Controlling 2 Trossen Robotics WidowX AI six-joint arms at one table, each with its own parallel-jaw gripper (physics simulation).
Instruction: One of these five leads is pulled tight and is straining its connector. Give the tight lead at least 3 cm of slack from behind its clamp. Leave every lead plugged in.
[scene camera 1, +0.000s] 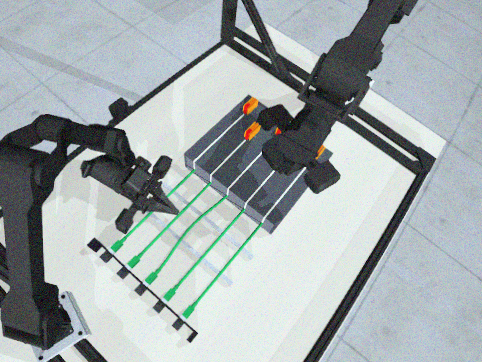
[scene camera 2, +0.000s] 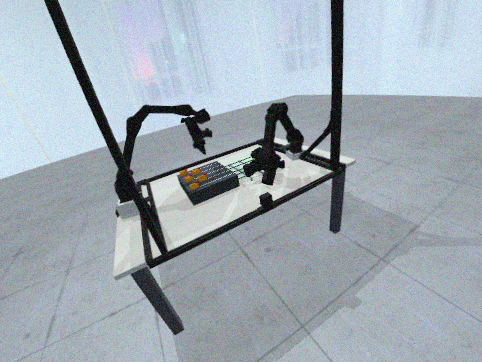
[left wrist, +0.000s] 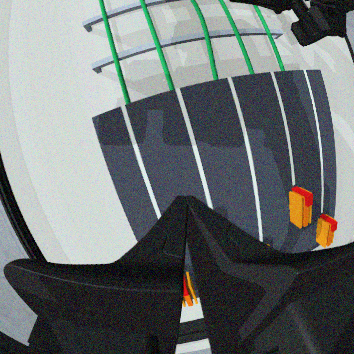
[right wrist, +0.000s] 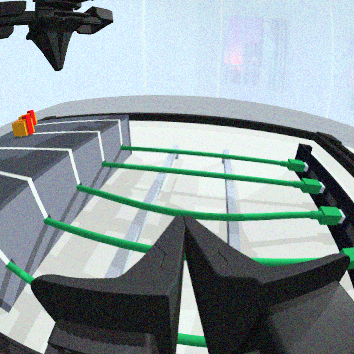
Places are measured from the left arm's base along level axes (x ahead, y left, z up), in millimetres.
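Pixels of known places: left gripper, between the fingertips: (scene camera 2: 205, 154) (left wrist: 183, 203) (right wrist: 58, 69); right gripper, between the fingertips: (scene camera 1: 178, 213) (right wrist: 182, 222); left arm's base, origin of its link: (scene camera 2: 128, 198); right arm's base, origin of its link: (scene camera 1: 52, 326) (scene camera 2: 296, 151).
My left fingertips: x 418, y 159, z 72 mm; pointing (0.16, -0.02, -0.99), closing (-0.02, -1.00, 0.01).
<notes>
Ahead of a thing's pixels: the offset from my left fingertips to its middle. "*": to the spot under its first point.
Five green leads run side by side from the dark grey block (scene camera 1: 200, 150) (left wrist: 165, 165) (scene camera 2: 212, 192) to green connectors at a black strip {* 314 mm ahead, 162 mm left, 104 mm down} (scene camera 1: 194, 333) (right wrist: 304, 150). The middle lead {* 219 mm ahead, 28 mm right, 123 mm down} (scene camera 1: 186, 231) (right wrist: 235, 217) bows sideways; the rightmost lead {* 188 mm ahead, 83 mm left, 122 mm down} (scene camera 1: 225, 265) and its neighbour {* 205 mm ahead, 38 mm left, 122 mm down} (scene camera 1: 207, 252) look nearly straight. Orange-and-red clamps {* 38 mm back, 143 mm right, 66 mm down} (scene camera 1: 252, 131) (left wrist: 300, 209) (scene camera 2: 195, 186) stand on the block, with white lines towards the leads. My right gripper (scene camera 1: 177, 212) (right wrist: 182, 222) is shut and empty, its tips in front of the second lead from the left in scene camera 1. My left gripper (left wrist: 183, 203) (scene camera 2: 201, 152) (right wrist: 58, 69) is shut and empty above the block, hiding some clamps.
Two pale bars {* 157 mm ahead, 23 mm right, 132 mm down} (left wrist: 190, 41) (right wrist: 229, 200) cross beneath the leads. A black frame (scene camera 1: 370, 250) (scene camera 2: 215, 229) borders the white table, with uprights and braces at its ends. A small black box (scene camera 2: 266, 200) sits on the frame's edge. The left arm spans over the block.
</notes>
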